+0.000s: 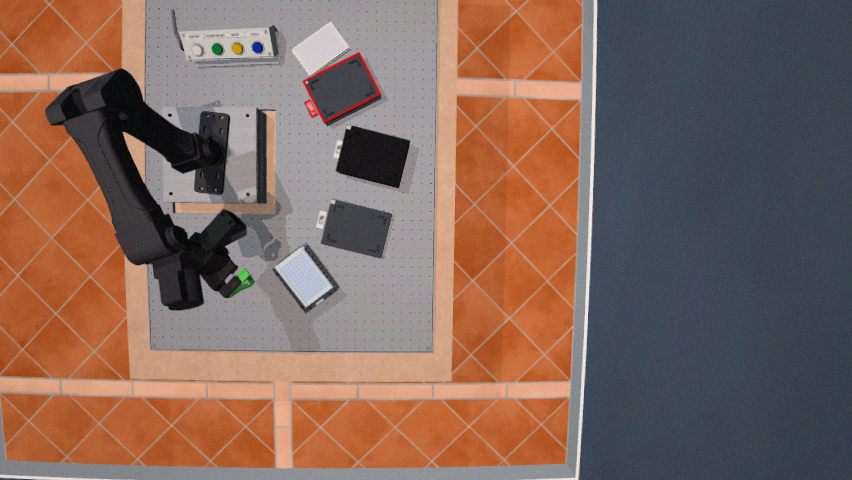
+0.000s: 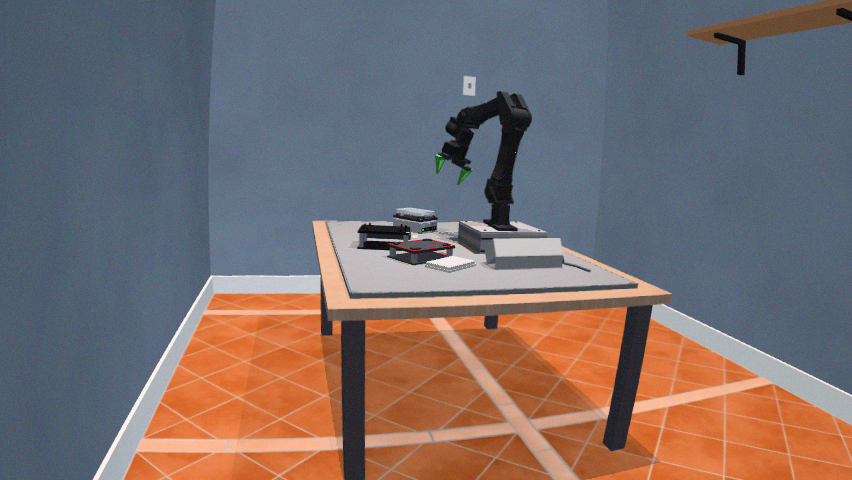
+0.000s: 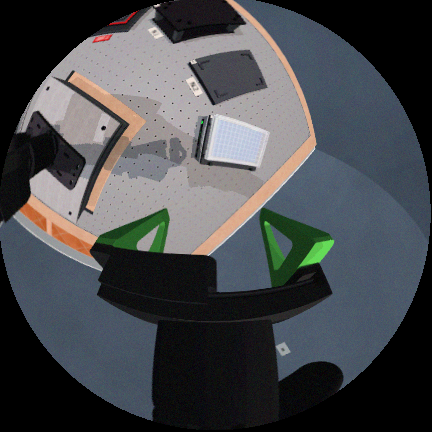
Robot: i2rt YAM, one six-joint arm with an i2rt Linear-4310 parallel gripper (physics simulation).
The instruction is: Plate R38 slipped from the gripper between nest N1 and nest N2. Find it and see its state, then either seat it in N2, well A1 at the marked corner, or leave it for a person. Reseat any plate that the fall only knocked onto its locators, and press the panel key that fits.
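Frame: origin at the arm's base, x back, y right, z up, level; centimetres.
Where they show: gripper, between the fingertips: [image 1: 239,269] [image 2: 447,179] [image 3: 213,212]; arm's base, origin of its link: [image 1: 212,153] [image 2: 499,226] [image 3: 49,147].
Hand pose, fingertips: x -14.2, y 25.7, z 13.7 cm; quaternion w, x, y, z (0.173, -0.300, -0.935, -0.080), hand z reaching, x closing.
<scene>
Things, the pixels of their top centre, and the offset from my fingertips.
- dark flat nest N2, centre of its top: [image 3: 235,71] [image 1: 356,228] [image 2: 388,229] dx -22.6, dy -10.6, dz -18.2 cm
- black raised nest N1, centre of its top: [image 1: 372,155] [image 2: 384,225] dx -25.3, dy -29.6, dz -13.7 cm
- clear plate with pale blue wells, centre of its top: [image 3: 241,142] [image 1: 303,277] [image 2: 415,210] dx -11.4, dy +2.6, dz -12.6 cm
- white flat piece, centre of its top: [image 2: 451,261] [image 1: 320,48] dx -8.4, dy -56.2, dz -19.1 cm
- red-edged raised nest, centre of its top: [image 1: 341,86] [image 2: 421,242] dx -15.5, dy -46.1, dz -16.0 cm
- key panel, centre of its top: [image 1: 224,36] [image 2: 525,237] dx +13.6, dy -54.2, dz -12.2 cm
My gripper [image 2: 448,178] [image 3: 213,212] is open, with nothing between its green fingers, high above the table's far part. The dark flat nest N2 [image 1: 356,228] [image 3: 230,77] bears no plate and has a small white mark at one corner. The black raised nest N1 [image 1: 372,156] [image 2: 384,229] [image 3: 200,17] bears no visible plate. A clear plate with pale blue wells [image 1: 305,277] [image 2: 415,212] [image 3: 237,141] lies on a grey device with a green light. A white flat piece [image 1: 320,48] [image 2: 451,263] lies beside the red-edged nest. No R38 label is readable.
The red-edged raised nest [image 1: 341,88] [image 2: 422,245] has a red tag. The key panel [image 1: 229,44] [image 2: 524,253] has white, green, yellow and blue keys. The arm's metal base plate [image 1: 178,181] [image 3: 102,112] stands near the table's side edge, with a wooden border around the pegboard mat.
</scene>
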